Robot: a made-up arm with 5 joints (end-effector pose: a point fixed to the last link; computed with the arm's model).
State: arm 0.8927 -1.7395 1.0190 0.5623 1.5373
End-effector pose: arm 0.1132 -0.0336 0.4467 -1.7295 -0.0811 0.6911
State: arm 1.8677 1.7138 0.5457 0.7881 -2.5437
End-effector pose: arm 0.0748 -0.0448 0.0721 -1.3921 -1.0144 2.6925
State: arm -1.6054 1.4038 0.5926 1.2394 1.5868
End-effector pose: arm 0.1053 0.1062 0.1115 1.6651 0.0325 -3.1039
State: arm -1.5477 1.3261 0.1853 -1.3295 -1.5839
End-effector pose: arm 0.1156 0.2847 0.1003 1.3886 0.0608 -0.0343
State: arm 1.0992 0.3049 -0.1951 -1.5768 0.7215
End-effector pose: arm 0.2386 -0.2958 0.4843 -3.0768 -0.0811 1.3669
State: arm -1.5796 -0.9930 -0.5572 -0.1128 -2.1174
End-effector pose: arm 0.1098 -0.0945 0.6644 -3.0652 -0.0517 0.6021
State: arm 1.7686 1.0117 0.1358 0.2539 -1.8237
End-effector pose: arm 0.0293 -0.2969 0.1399 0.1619 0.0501 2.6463
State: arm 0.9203 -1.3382 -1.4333 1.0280 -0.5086
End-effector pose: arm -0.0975 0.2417 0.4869 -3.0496 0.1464 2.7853
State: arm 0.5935 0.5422 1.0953 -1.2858 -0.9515
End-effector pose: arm 0.2639 -0.1233 0.2226 1.1596 -0.5318 -1.9467
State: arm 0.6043 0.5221 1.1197 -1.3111 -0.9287
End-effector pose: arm 0.2599 -0.1233 0.2261 1.1782 -0.5573 -1.9595
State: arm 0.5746 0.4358 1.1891 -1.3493 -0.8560
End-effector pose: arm 0.2568 -0.1141 0.2389 1.2255 -0.6368 -1.9347
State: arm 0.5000 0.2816 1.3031 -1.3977 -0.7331
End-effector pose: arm 0.2518 -0.0949 0.2590 1.3084 -0.7716 -1.8857
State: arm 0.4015 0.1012 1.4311 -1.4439 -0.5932
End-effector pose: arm 0.2423 -0.0717 0.2780 1.4238 -0.9237 -1.8547
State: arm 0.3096 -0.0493 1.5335 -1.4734 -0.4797
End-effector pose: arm 0.2315 -0.0529 0.2898 1.5494 -1.0423 -1.8619
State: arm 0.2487 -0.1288 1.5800 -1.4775 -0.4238
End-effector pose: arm 0.2264 -0.0427 0.2947 1.6285 -1.0976 -1.8709
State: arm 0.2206 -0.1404 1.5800 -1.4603 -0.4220
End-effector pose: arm 0.2276 -0.0391 0.2950 1.6164 -1.0997 -1.8321
